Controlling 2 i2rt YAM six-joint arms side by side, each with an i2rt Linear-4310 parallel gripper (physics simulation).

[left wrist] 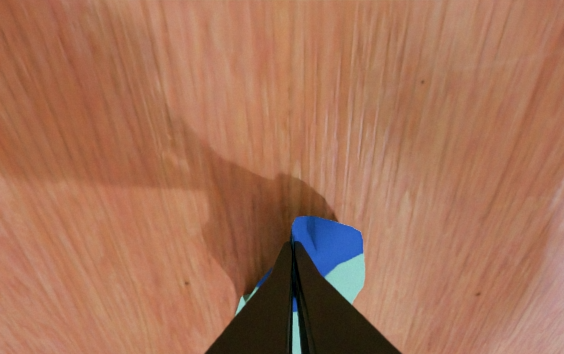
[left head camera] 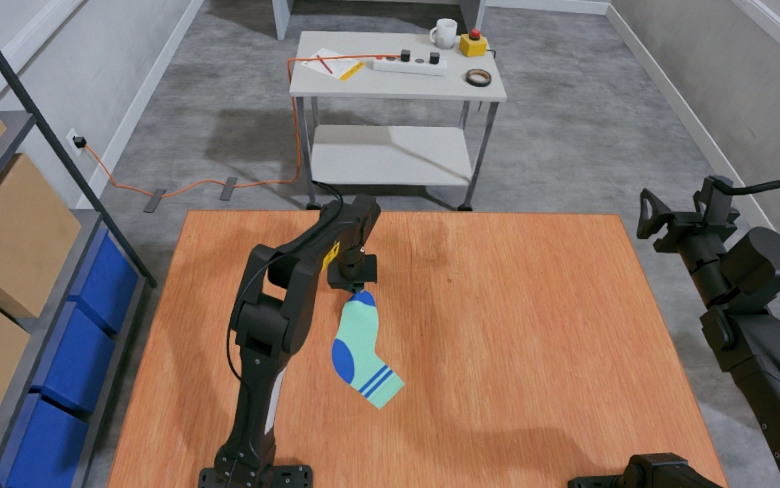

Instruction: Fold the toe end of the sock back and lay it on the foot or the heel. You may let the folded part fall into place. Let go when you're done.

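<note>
The mint-green sock (left head camera: 360, 328) (left wrist: 350, 276) lies on the wooden table, with its blue toe (left head camera: 363, 298) (left wrist: 330, 240) toward the back, its blue heel (left head camera: 343, 360) at the left and its striped cuff (left head camera: 382, 386) nearest the front. My left gripper (left head camera: 358, 290) (left wrist: 292, 251) is shut on the sock's toe. The toe is pinched into a crease that bulges on both sides of the fingers. The fingers hide part of the toe and foot in the left wrist view. My right gripper (left head camera: 674, 200) is open and empty, beyond the table's right edge, far from the sock.
The wooden table (left head camera: 517, 322) (left wrist: 440, 150) carries the sock. Behind it stands a white cart (left head camera: 396, 89) with a mug (left head camera: 445, 33), a power strip (left head camera: 409, 66) and a tape roll (left head camera: 478, 77). Blue bins (left head camera: 74, 356) stand on a shelf at the left.
</note>
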